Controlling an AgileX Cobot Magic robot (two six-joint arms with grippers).
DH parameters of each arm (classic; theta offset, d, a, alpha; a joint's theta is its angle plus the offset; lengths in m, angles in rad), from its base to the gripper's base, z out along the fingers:
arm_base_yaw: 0 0.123 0 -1.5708
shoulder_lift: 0.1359 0 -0.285 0
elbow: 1.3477 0 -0.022 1.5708
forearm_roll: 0 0.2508 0 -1.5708
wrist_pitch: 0 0 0.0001 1.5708
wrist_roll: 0 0.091 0 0
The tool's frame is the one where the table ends.
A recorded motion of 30 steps. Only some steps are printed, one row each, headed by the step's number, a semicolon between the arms.
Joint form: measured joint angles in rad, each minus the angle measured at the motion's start. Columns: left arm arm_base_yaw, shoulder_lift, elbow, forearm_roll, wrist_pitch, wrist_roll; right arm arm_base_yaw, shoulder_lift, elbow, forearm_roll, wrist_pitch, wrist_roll.
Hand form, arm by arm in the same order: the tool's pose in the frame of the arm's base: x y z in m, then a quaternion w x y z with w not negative. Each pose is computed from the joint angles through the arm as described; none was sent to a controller.
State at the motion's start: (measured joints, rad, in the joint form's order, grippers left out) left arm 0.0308 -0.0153 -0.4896 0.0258 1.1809 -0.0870; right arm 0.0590 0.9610 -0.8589 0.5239 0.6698 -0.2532
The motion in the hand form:
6: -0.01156 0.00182 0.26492 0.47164 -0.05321 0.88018 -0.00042; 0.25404 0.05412 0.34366 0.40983 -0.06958 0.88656 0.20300
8: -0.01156 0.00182 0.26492 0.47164 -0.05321 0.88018 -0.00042; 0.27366 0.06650 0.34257 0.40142 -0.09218 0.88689 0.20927
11: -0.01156 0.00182 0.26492 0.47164 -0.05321 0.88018 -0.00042; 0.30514 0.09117 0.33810 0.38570 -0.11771 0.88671 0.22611
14: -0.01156 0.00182 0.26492 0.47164 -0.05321 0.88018 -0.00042; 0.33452 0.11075 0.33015 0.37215 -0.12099 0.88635 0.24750
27: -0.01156 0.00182 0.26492 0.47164 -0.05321 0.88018 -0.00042; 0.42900 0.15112 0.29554 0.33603 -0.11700 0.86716 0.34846
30: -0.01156 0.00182 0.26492 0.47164 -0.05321 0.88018 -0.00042; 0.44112 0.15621 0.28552 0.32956 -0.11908 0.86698 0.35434
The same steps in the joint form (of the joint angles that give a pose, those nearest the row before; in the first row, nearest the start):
6: 0.0000 0.0000 0.0000 0.0000 0.0000 0.0000; 0.0255 0.2601 -0.1682 0.0952 -0.0081 -0.1538
8: 0.0000 0.0000 0.0000 0.0000 0.0000 0.0000; 0.0625 0.3417 -0.2326 0.1041 -0.0096 -0.1767
11: 0.0000 0.0000 0.0000 0.0000 0.0000 0.0000; 0.1260 0.4768 -0.3437 0.1205 -0.0118 -0.1859
14: 0.0000 0.0000 0.0000 0.0000 0.0000 0.0000; 0.1609 0.6007 -0.4451 0.1596 -0.0138 -0.1876
27: 0.0000 0.0000 0.0000 0.0000 0.0000 0.0000; 0.1689 1.0003 -0.8262 0.4185 0.0813 -0.2940
30: 0.0000 0.0000 0.0000 0.0000 0.0000 0.0000; 0.1714 1.0587 -0.8798 0.4296 0.0929 -0.2985

